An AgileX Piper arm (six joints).
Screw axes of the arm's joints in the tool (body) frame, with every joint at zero. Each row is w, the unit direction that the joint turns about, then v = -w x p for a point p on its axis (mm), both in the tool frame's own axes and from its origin. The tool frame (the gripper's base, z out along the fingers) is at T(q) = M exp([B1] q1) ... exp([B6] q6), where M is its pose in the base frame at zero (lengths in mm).
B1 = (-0.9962, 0, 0.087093, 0.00, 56.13, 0.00)
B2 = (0, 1, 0, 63.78, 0.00, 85.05)
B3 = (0, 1, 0, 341.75, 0.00, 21.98)
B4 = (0, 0, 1, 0.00, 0.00, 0.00)
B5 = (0, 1, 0, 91.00, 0.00, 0.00)
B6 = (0, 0, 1, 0.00, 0.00, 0.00)
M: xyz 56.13 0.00 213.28 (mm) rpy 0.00 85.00 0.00 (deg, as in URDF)
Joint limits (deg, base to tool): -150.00..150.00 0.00..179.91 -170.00..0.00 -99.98..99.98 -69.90..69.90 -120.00..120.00
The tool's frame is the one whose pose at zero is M.
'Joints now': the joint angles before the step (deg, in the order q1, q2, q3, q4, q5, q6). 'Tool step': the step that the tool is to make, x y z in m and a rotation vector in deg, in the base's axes. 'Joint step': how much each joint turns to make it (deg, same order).
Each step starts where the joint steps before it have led.
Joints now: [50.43, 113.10, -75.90, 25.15, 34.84, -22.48]
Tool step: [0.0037, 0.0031, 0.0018, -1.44, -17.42, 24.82]
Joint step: [0.21, 0.01, 0.00, -0.47, -3.57, -29.59]
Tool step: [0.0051, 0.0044, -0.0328, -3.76, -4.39, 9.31]
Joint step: [0.01, 4.79, -0.17, 0.06, -2.25, -11.67]
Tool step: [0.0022, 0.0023, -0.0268, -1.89, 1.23, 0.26]
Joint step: [-0.01, 3.89, -0.23, 0.85, -1.27, -1.38]
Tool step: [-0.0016, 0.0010, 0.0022, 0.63, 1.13, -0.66]
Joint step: [0.07, -0.25, -0.07, 1.44, 0.61, 0.01]
